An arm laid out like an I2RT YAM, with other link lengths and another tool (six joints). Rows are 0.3 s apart.
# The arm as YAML. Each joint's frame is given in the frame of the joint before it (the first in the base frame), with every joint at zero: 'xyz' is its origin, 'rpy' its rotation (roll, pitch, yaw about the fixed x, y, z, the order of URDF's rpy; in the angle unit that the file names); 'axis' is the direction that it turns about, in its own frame. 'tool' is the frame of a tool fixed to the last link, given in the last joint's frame.
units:
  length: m
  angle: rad
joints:
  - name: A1
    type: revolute
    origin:
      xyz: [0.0, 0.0, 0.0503]
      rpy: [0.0, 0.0, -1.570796]
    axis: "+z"
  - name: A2
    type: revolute
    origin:
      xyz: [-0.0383, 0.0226, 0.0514]
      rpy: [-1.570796, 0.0, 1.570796]
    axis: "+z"
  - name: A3
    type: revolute
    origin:
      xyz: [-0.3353, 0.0, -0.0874]
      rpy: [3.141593, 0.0, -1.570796]
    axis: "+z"
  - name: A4
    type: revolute
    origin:
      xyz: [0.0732, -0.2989, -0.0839]
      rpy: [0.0, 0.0, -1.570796]
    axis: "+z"
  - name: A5
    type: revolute
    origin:
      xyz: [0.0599, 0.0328, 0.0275]
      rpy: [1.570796, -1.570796, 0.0]
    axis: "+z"
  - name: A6
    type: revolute
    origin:
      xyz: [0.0, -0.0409, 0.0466]
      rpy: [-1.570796, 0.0, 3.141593]
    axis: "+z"
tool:
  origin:
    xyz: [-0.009, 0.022, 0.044]
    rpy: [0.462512, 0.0, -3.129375]
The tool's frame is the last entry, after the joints.
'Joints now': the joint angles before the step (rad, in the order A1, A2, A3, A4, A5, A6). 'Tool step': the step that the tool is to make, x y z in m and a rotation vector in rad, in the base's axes. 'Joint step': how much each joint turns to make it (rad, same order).
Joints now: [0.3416 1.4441 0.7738 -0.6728 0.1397 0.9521]
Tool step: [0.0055 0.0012 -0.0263 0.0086 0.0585 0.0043]
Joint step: [-0.0111 0.0792 -0.0183 0.0463 -0.0299 -0.0096]
